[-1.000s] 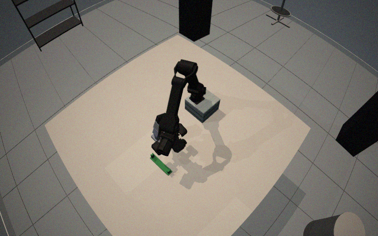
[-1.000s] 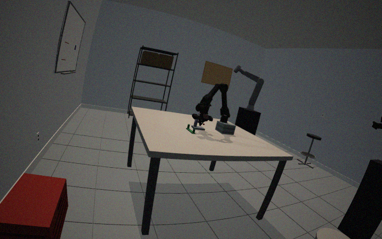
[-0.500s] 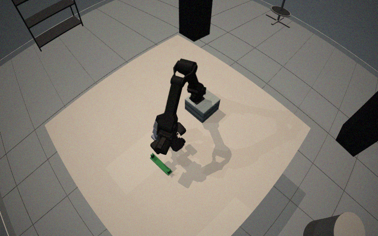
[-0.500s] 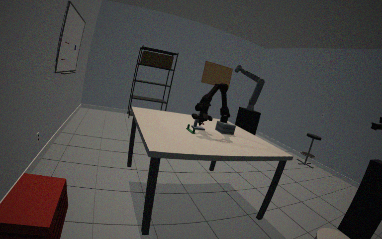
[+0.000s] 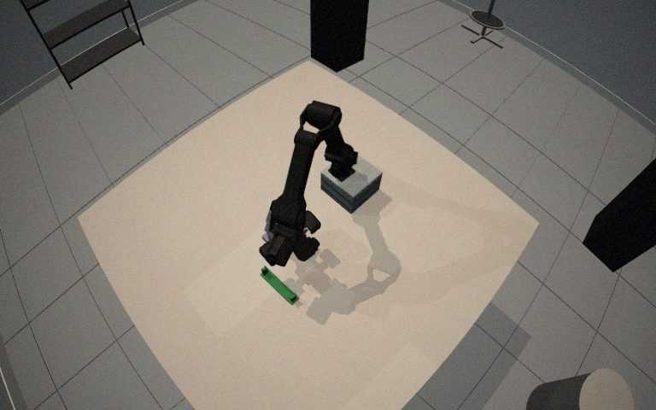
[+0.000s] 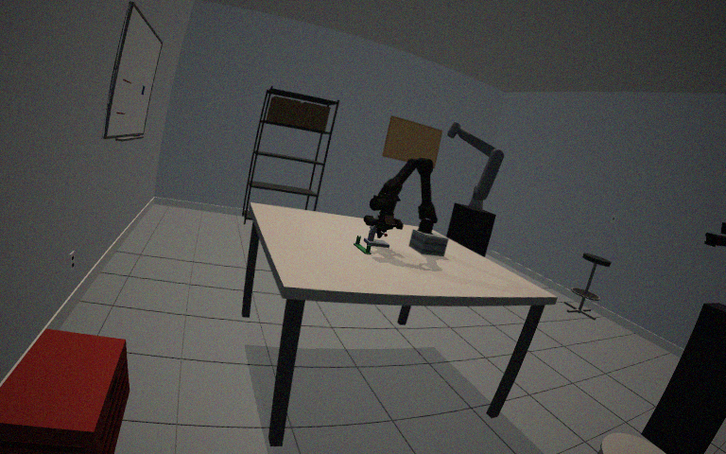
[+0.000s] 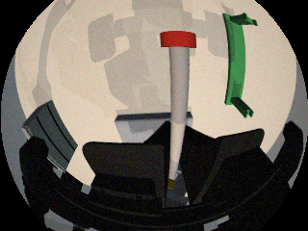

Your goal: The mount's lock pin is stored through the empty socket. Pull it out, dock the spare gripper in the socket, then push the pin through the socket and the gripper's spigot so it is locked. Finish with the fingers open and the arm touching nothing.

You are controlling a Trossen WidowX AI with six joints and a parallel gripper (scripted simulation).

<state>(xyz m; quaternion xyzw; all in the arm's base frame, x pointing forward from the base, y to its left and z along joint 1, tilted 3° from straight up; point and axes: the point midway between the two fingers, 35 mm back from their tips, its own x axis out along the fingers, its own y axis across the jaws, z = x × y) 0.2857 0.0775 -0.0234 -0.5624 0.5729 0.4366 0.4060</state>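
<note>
The grey mount is 6 cm to the right of my gripper tip and 1 cm behind it. Also, from my gripper tip: green bracket (10 cm ahead, 7 cm to the left, 2 cm below); then spare gripper (7 cm above, 6 cm to the right, 2 cm behind).
</note>
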